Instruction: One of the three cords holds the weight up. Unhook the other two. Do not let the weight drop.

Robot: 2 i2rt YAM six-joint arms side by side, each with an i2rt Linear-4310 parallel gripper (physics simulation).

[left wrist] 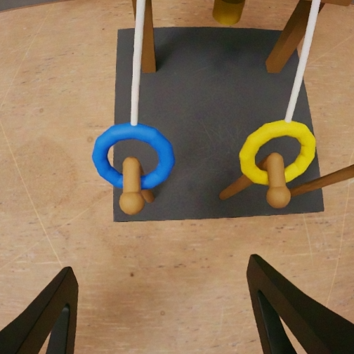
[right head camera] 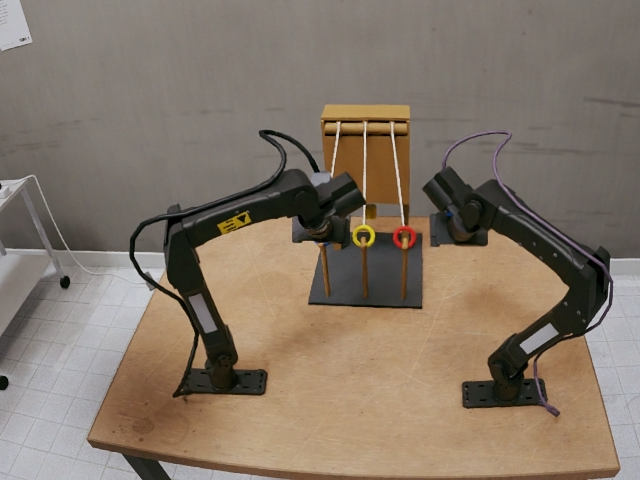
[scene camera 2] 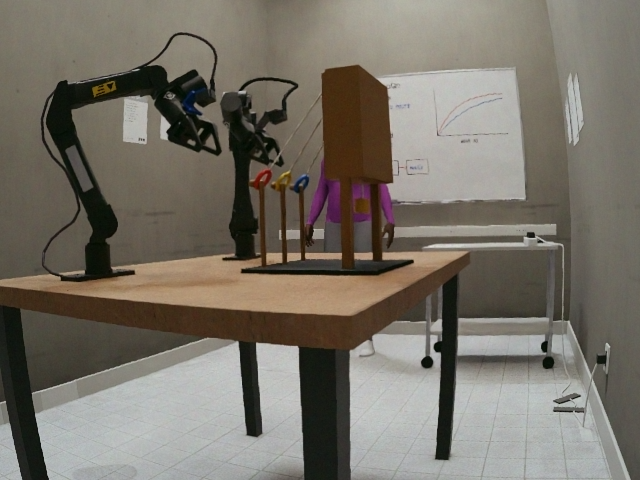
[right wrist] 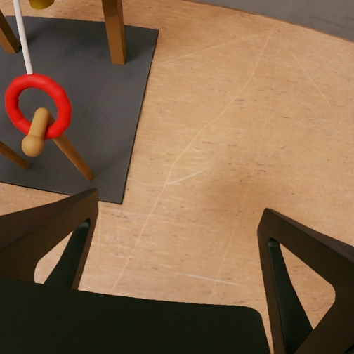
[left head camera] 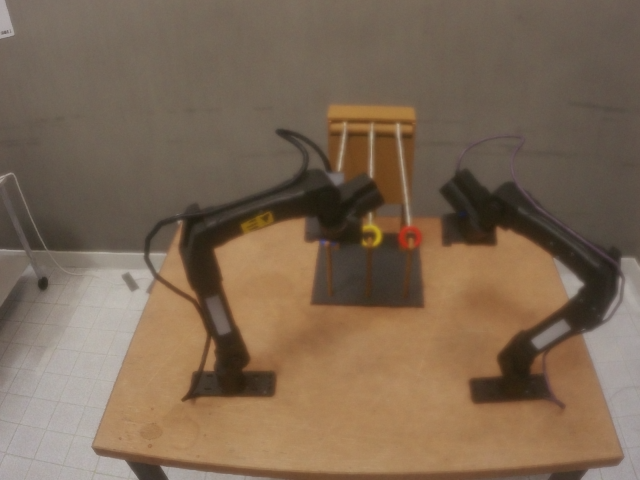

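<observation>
A blue ring, a yellow ring and a red ring each hang on a wooden peg, tied to white cords that run up to the wooden frame. The yellowish weight hangs below the frame's box, above the base. My left gripper is open and empty, above and in front of the blue and yellow pegs. My right gripper is open and empty, to the right of the red ring in the right wrist view.
The dark base plate carries the pegs and the frame's legs. In the head views, the left arm hides most of the blue ring. A person stands beyond the table, near a white cart and a whiteboard.
</observation>
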